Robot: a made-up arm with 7 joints.
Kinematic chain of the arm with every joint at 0, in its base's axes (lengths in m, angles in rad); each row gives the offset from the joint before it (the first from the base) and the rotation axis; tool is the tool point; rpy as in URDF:
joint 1: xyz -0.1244 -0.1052 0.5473 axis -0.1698 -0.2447 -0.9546
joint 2: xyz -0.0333 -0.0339 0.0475 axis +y
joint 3: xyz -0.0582 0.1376 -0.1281 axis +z
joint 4: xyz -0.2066 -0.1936 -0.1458 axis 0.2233 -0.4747 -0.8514
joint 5: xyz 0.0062 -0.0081 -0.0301 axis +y
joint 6: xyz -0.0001 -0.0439 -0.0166 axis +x
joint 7: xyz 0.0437 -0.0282 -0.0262 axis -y
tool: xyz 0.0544 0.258 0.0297 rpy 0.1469 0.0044 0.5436
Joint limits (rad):
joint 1: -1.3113..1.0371
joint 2: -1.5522..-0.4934
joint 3: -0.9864..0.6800
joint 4: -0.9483..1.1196
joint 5: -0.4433..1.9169
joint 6: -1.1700..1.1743
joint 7: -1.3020..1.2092
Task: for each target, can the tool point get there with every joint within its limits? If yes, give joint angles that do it. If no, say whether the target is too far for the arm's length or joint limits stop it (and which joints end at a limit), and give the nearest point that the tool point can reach.
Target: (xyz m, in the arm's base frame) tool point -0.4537 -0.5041 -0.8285
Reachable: no: too far | nearest point -0.3365 -0.2926 -0.0636 | short by 0.802 m
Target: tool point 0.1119 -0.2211 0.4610
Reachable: yes | joints 0.7866 -1.3677 -0.6375 0.3341 0.4886 0.2866 -0.3606
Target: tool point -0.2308 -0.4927 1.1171
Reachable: no: joint limits stop it (at a limit: joint 1, joint 2, joint 3, joint 4, joint 5, joint 6) | nearest point -0.1207 -0.4578 0.8612 | short by 0.281 m
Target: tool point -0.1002 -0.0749 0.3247
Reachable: yes | joints -0.3616 -0.6798 -0.1910 0.9269 0.6005 -0.1038 0.7562
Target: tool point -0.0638 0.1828 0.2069
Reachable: yes | joints -0.7923 -1.3600 -0.1100 -0.3188 1.7290 0.0793 0.5945
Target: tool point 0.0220 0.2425 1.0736
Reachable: no: joint limits stop it (at a limit: joint 1, joint 2, joint 3, joint 5) | nearest point 0.0896 0.1678 0.6565 | short by 0.429 m
